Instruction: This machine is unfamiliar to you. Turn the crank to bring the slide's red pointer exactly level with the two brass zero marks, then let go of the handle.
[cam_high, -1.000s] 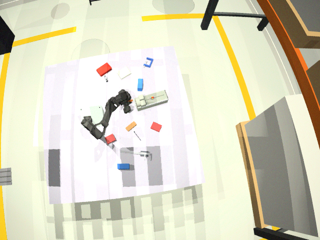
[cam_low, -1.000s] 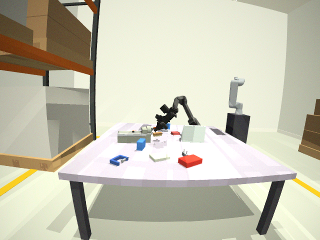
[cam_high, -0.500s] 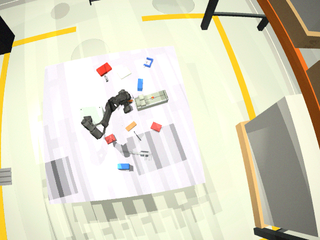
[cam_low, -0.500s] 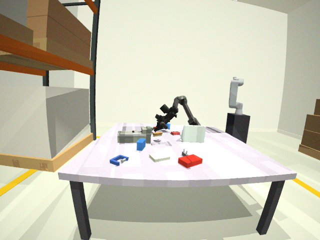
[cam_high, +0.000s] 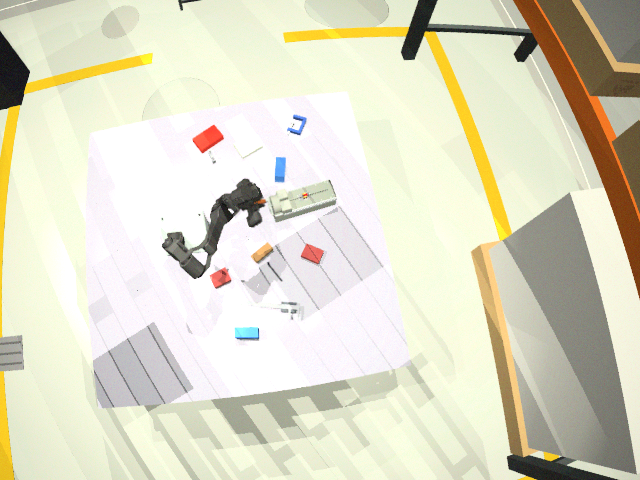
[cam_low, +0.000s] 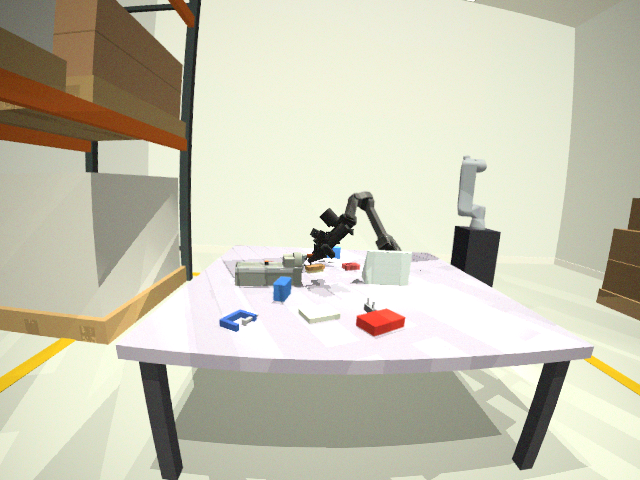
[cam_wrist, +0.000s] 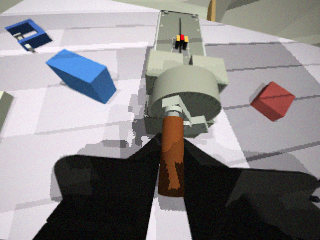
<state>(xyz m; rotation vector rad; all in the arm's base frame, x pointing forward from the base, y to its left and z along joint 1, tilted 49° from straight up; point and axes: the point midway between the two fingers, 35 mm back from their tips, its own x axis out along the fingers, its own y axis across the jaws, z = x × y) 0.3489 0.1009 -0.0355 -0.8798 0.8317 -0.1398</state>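
My gripper tip is 1 cm to the left of the crank and 2 cm below it. From my gripper tip the other things lie so: red pointer 17 cm ahead, 2 cm to the left, 1 cm below; then orange-brown crank handle 2 cm behind, 3 cm above; then brown block 3 cm behind, 18 cm to the right, 8 cm below.
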